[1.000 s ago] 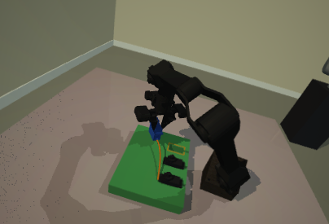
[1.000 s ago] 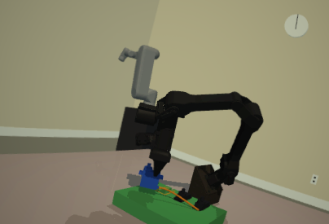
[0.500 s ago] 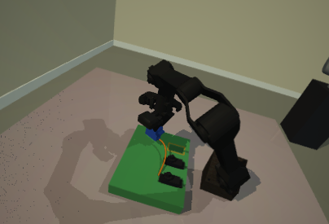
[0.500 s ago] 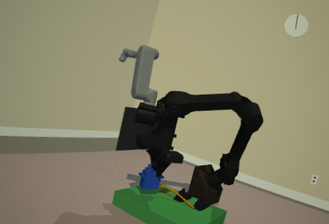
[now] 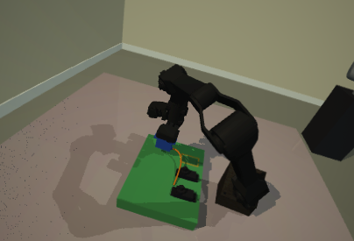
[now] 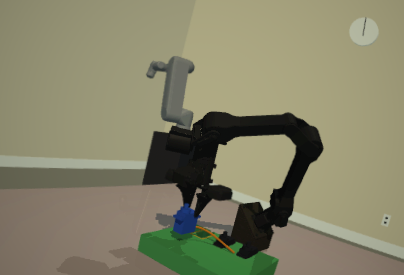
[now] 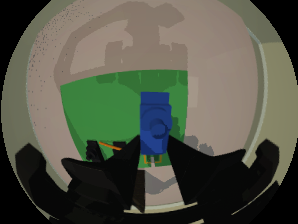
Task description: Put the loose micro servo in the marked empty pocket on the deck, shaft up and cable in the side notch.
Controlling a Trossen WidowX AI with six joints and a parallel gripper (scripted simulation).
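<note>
The green deck lies 10 cm below my gripper tip, 7 cm to the left of it and 1 cm ahead of it.
</note>
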